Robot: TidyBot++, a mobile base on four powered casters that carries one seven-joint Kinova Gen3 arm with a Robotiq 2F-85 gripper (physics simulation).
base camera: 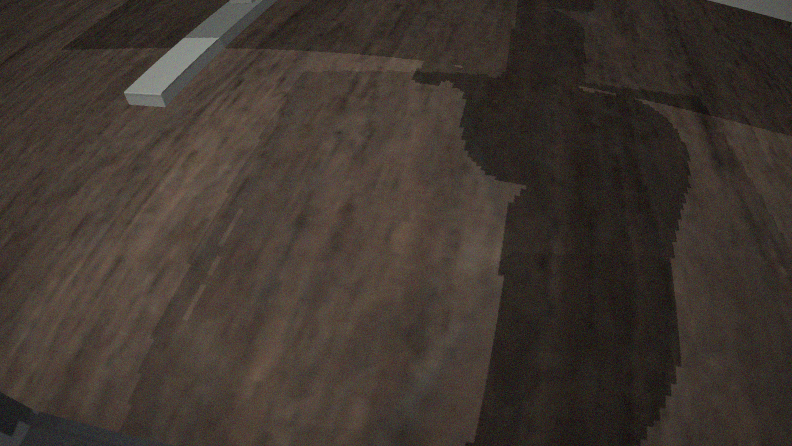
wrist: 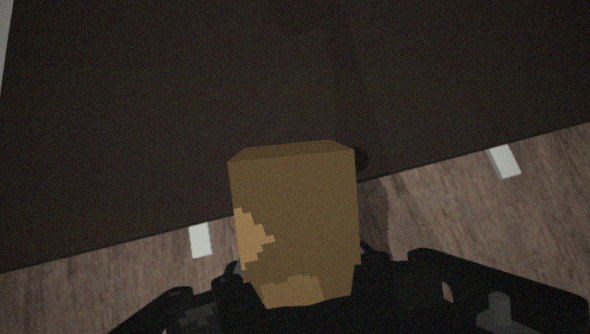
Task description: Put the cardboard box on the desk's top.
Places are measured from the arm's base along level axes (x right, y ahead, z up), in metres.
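Pixels of known places: gripper, fingertip midpoint: (wrist: 298,259).
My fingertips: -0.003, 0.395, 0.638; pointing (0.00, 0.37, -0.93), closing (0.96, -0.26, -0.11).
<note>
Behind a point stands the place of what it marks, as x, y, z.
The tan cardboard box (wrist: 297,210) {0.009, 0.407, 0.703} is held between the fingers of my gripper (wrist: 298,259) {-0.003, 0.395, 0.638} in the wrist view. My gripper is shut on it, one finger at each side. The far part of the box overlaps the front edge of the desk's dark top (wrist: 165,100) {-0.143, 0.789, 0.324}, which fills the upper part of the wrist view. The near part of the box shows against the floor. How high the box is above the desk's top is hard to tell. The box, my gripper and the desk's top do not show in the base camera view.
The desk's pale feet (wrist: 201,240) (wrist: 505,161) stick out past its front edge. In the base camera view, one pale foot (base camera: 174,69) lies on the wooden floor (base camera: 360,249) {-0.056, 0.373, -0.397} at the upper left. A large dark shadow falls across the floor at the right. A pale strip shows at the wrist view's upper left.
</note>
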